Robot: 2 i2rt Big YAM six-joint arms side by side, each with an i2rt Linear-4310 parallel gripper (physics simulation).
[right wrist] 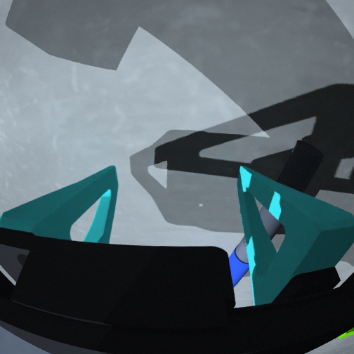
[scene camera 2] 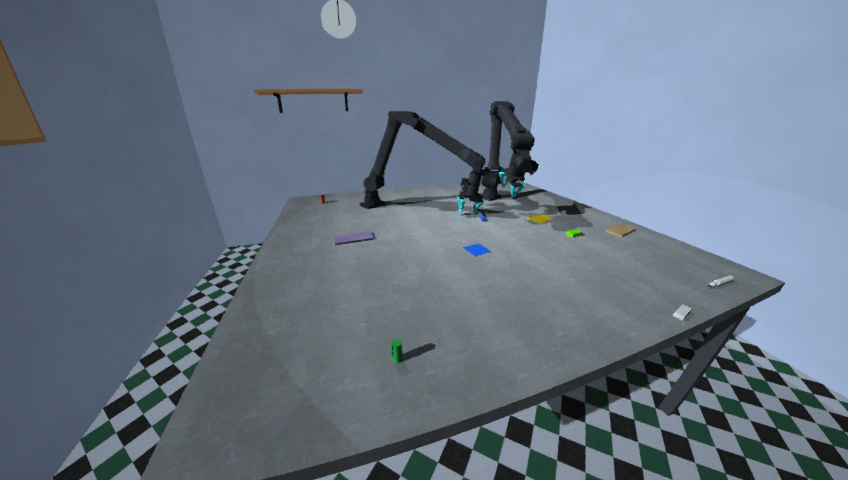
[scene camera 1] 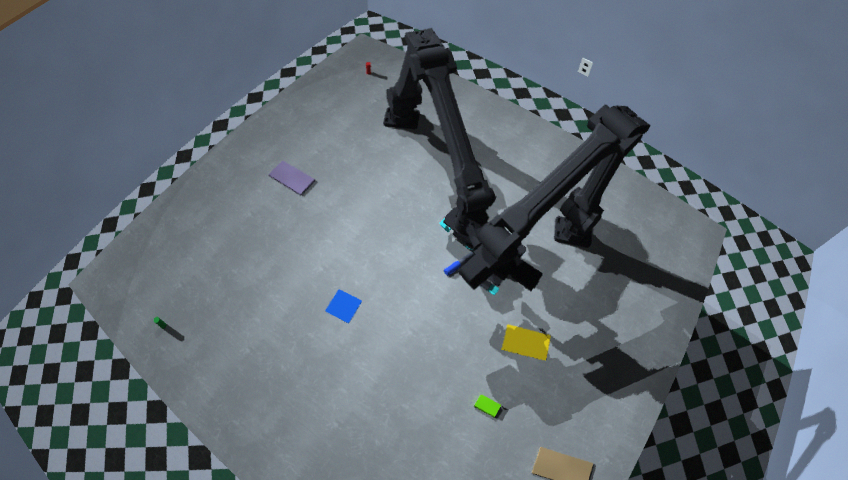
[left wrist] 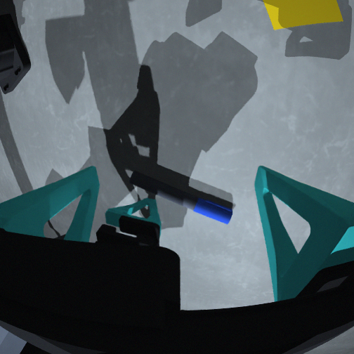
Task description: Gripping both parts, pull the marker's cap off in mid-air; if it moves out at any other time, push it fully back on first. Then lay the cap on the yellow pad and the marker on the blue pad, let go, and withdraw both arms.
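Frame: origin at the left arm's base, x ahead, y left, z up, level; centimetres.
Seen in the pictures: left gripper, fingertip midpoint: [scene camera 2: 507,192]; right gripper, fingertip midpoint: [scene camera 2: 466,212] [scene camera 1: 458,238]; left arm's base at its link origin: [scene camera 2: 489,197] [scene camera 1: 572,233]; right arm's base at its link origin: [scene camera 2: 372,205] [scene camera 1: 401,119].
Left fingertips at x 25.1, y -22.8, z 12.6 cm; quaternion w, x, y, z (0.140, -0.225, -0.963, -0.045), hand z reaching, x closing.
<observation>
Offsets run from my left fingertips to a thing's middle.
The marker {dz -11.7, dx -4.4, dy -12.2 cm} [scene camera 1: 452,268] [scene camera 2: 482,218] [left wrist: 174,197] [right wrist: 270,222] lies on the table, black at one end, grey in the middle, blue at the other; the arms hide most of it in scene camera 1. My right gripper [scene camera 2: 468,211] [right wrist: 177,174] is open and low by the marker; one finger overlaps the marker in the right wrist view. My left gripper [scene camera 2: 509,185] [left wrist: 176,174] is open and empty, higher up, with the marker below between its fingers in its wrist view. The yellow pad {dz -12.6, dx +13.3, dy +11.7 cm} [scene camera 1: 526,342] [scene camera 2: 540,219] [left wrist: 310,12] and blue pad {dz -12.6, dx +13.3, dy -39.4 cm} [scene camera 1: 343,306] [scene camera 2: 477,249] are bare.
The two arms cross close together above the marker. A lime block {dz -11.8, dx +32.8, dy +3.7 cm} [scene camera 1: 487,405] [scene camera 2: 573,233] and a tan block {dz -12.2, dx +46.2, dy +26.1 cm} [scene camera 1: 562,464] [scene camera 2: 620,230] lie beyond the yellow pad. A purple block {dz -12.2, dx -25.8, dy -69.4 cm} [scene camera 1: 291,177] [scene camera 2: 354,238] and a green cylinder {dz -10.2, dx +33.3, dy -90.8 cm} [scene camera 2: 396,351] are farther off.
</observation>
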